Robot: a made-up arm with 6 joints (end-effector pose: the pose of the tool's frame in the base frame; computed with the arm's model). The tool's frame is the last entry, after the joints.
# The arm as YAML. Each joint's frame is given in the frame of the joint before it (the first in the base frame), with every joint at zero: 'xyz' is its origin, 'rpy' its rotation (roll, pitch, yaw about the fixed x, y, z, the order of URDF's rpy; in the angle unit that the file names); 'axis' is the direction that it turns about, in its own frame. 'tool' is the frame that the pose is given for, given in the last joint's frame.
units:
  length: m
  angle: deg
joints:
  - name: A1
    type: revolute
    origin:
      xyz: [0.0, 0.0, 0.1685]
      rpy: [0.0, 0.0, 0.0]
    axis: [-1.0, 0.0, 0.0]
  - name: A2
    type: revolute
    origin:
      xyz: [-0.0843, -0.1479, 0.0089]
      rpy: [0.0, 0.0, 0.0]
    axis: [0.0, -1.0, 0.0]
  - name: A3
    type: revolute
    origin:
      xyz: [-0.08, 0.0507, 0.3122]
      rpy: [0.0, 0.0, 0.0]
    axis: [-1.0, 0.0, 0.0]
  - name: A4
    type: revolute
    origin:
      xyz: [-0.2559, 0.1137, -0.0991]
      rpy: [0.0, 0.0, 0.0]
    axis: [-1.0, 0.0, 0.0]
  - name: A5
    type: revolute
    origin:
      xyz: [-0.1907, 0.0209, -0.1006]
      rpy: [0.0, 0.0, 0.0]
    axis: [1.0, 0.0, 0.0]
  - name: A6
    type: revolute
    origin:
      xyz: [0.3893, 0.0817, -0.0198]
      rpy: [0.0, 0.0, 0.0]
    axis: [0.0, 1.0, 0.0]
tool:
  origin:
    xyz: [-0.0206, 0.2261, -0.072]
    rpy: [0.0, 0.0, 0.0]
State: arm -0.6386 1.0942 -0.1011 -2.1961 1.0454 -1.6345
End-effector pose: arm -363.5 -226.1 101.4 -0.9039 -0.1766 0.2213 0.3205
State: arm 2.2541 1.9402 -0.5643 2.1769 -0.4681 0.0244
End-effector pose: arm -71.9 54.3 484.6 0.4684 0.8257 -0.0657 0.3075
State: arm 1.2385 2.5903 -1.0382 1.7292 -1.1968 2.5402
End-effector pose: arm 73.6 -55.7 201.5 0.2126 -0.2681 -0.3509 0.8717
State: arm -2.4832 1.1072 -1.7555 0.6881 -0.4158 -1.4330
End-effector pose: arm -614.9 -399.6 228.3 -0.3676 0.2434 0.8731 0.2082
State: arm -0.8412 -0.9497 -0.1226 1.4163 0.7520 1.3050
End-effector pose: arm -203.5 -10.4 433.7 -0.0716 0.8138 0.3122 0.4849
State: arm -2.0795 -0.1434 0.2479 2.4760 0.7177 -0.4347
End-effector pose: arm -204.1 88.1 -109.9 0.0494 -0.2468 0.0544 0.9663
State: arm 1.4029 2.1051 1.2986 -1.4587 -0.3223 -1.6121
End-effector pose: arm -45.8 -13.9 -8.6 -0.1226 0.7428 -0.6016 0.2668
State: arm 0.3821 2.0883 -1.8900 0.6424 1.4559 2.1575
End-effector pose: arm -458.2 -370.4 -132.9 -0.5439 0.1652 0.8145 0.1160
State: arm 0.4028 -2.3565 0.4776 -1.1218 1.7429 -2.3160
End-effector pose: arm 180.9 -244.0 102.0 -0.7048 -0.1268 -0.6583 0.2320
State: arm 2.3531 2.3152 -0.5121 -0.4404 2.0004 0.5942
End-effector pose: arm -220.6 -168.3 540.2 -0.0124 0.8856 0.4458 0.1301
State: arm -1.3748 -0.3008 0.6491 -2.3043 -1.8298 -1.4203
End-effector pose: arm -123.7 -49.8 511.0 0.4917 -0.4508 -0.2845 0.6885
